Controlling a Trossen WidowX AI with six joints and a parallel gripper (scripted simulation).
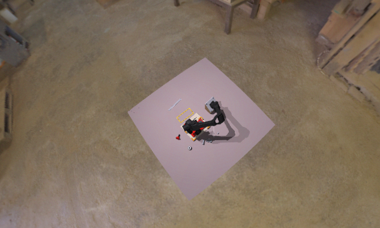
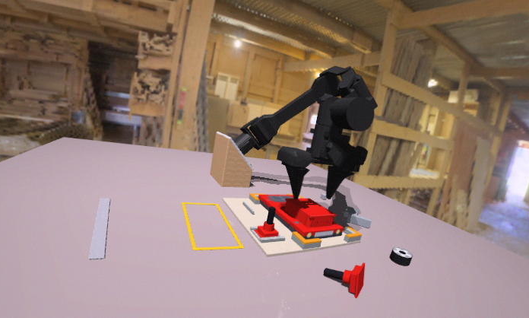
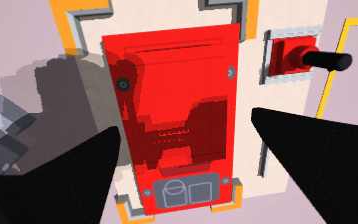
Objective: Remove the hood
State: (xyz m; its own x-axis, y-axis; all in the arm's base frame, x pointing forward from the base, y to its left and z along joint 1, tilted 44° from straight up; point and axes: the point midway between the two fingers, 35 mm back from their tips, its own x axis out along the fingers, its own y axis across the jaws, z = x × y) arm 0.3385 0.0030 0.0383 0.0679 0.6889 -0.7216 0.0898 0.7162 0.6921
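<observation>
Right now the hood is 30 mm below my gripper tip. Also, from my gripper tip: black wheel: 180 mm ahead, 100 mm to the left, 60 mm below; fixture board: 60 mm below, 30 mm behind, 10 mm to the right; grey strip: 390 mm to the right, 80 mm behind, 70 mm below.
</observation>
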